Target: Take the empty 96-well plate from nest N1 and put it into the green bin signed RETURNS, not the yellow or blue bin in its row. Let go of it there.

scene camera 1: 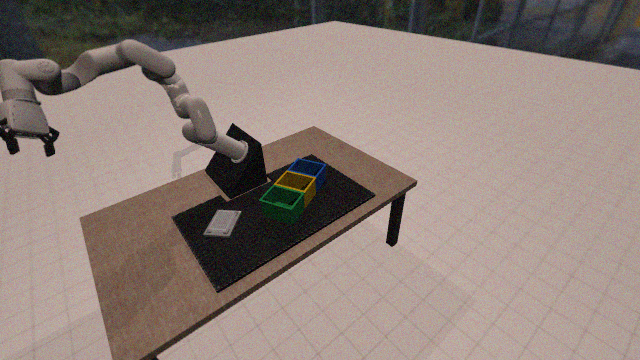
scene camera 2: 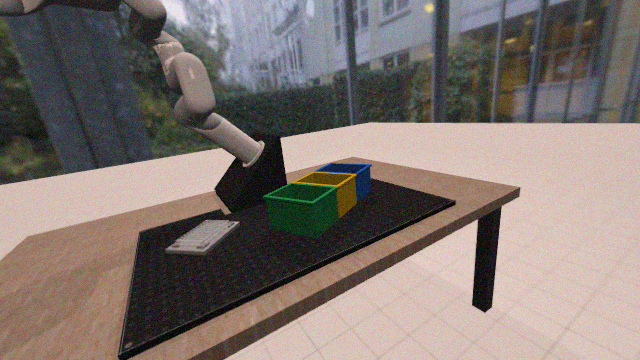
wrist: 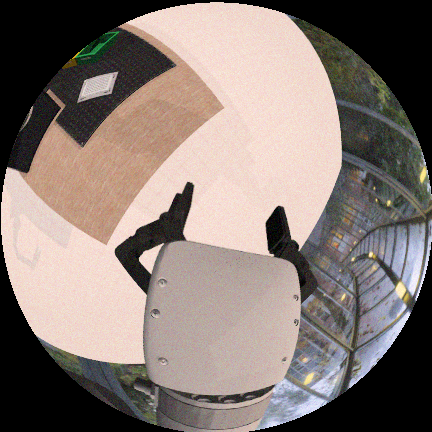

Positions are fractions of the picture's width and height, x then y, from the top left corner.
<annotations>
my gripper: scene camera 1 0.05, 0.43; wrist 0.54, 0.47; not seen in scene camera 2 (out of frame)
</annotations>
